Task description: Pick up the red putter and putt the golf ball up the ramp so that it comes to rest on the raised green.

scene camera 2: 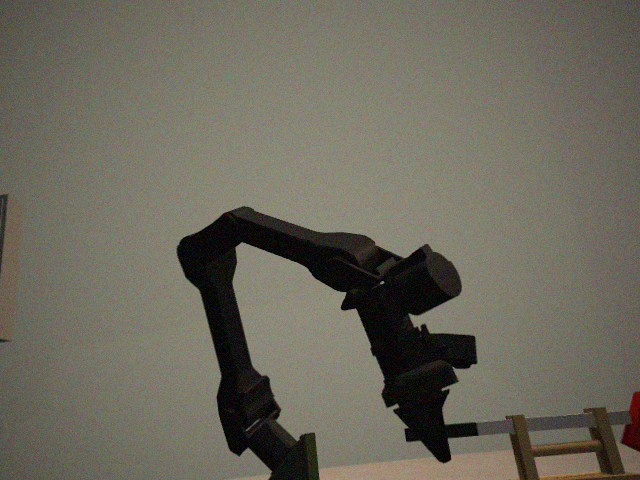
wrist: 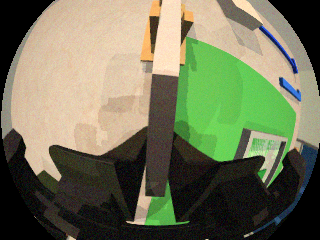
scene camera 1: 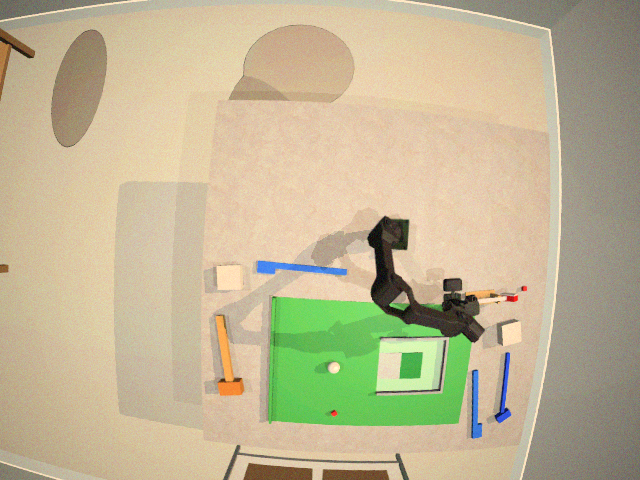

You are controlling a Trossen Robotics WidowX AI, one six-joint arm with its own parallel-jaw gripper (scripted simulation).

Labels:
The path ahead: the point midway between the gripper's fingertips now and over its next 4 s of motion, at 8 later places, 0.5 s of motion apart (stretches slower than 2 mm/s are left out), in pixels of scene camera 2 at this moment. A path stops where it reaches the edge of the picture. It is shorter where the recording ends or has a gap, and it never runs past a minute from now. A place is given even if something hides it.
My gripper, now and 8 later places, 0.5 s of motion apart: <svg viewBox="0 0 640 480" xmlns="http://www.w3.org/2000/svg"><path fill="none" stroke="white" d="M445 461L435 395L392 374L290 369L148 388L46 409L35 439L33 460L33 472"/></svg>

